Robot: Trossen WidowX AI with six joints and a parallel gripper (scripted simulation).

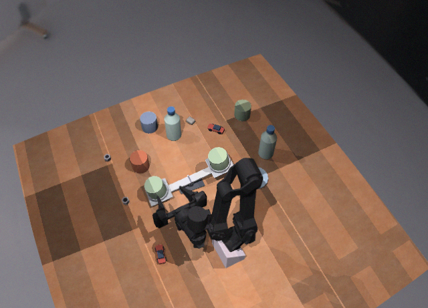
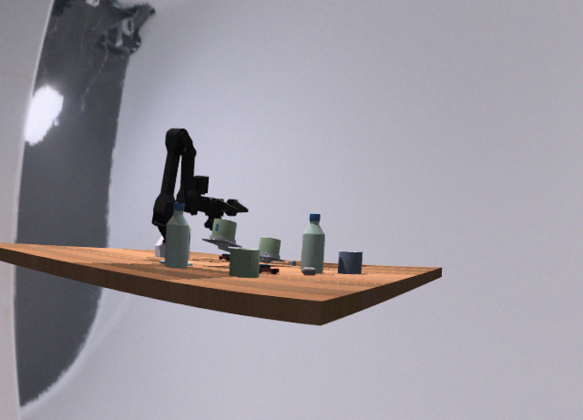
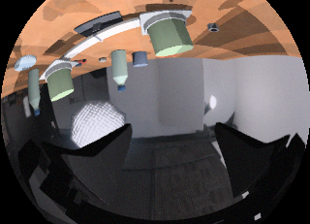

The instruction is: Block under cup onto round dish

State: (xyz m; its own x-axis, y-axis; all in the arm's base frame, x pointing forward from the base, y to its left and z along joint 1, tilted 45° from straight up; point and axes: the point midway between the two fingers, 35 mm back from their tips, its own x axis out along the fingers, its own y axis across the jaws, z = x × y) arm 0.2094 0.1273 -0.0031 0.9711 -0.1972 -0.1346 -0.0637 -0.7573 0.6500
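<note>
Now: the grey block 140 mm below my gripper tip and 100 mm ahead of it. Round my gripper tip: orange-brown cylinder 270 mm ahead, 150 mm below, 20 mm to the right; then pale blue round dish 360 mm to the right, 180 mm below, 40 mm behind; then blue cylinder 440 mm ahead, 150 mm below, 130 mm to the right.
</note>
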